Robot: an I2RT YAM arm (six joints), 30 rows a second.
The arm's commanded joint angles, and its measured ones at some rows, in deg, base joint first. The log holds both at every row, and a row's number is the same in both.
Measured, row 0: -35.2, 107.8, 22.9, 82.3, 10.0, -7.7
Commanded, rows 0 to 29: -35.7, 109.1, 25.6, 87.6, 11.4, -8.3; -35.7, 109.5, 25.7, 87.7, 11.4, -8.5; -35.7, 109.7, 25.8, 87.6, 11.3, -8.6; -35.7, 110.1, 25.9, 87.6, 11.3, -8.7; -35.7, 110.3, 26.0, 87.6, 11.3, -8.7; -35.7, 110.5, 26.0, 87.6, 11.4, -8.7; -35.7, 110.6, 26.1, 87.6, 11.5, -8.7; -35.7, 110.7, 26.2, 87.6, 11.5, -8.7; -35.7, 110.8, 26.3, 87.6, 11.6, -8.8; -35.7, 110.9, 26.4, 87.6, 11.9, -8.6; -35.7, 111.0, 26.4, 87.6, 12.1, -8.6; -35.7, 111.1, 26.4, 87.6, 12.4, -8.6; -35.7, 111.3, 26.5, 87.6, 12.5, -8.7; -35.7, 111.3, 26.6, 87.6, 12.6, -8.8; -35.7, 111.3, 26.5, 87.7, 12.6, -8.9; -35.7, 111.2, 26.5, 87.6, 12.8, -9.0; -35.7, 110.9, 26.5, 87.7, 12.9, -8.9; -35.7, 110.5, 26.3, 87.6, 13.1, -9.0; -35.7, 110.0, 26.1, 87.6, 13.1, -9.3; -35.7, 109.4, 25.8, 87.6, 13.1, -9.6; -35.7, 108.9, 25.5, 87.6, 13.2, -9.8; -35.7, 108.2, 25.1, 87.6, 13.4, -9.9; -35.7, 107.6, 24.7, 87.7, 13.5, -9.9; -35.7, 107.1, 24.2, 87.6, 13.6, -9.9; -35.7, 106.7, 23.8, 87.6, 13.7, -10.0; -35.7, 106.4, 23.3, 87.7, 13.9, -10.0; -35.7, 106.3, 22.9, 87.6, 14.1, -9.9; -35.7, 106.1, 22.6, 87.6, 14.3, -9.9; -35.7, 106.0, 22.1, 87.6, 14.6, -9.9; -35.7, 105.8, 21.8, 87.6, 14.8, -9.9
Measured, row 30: -35.3, 108.3, 22.9, 83.5, 13.0, -9.6
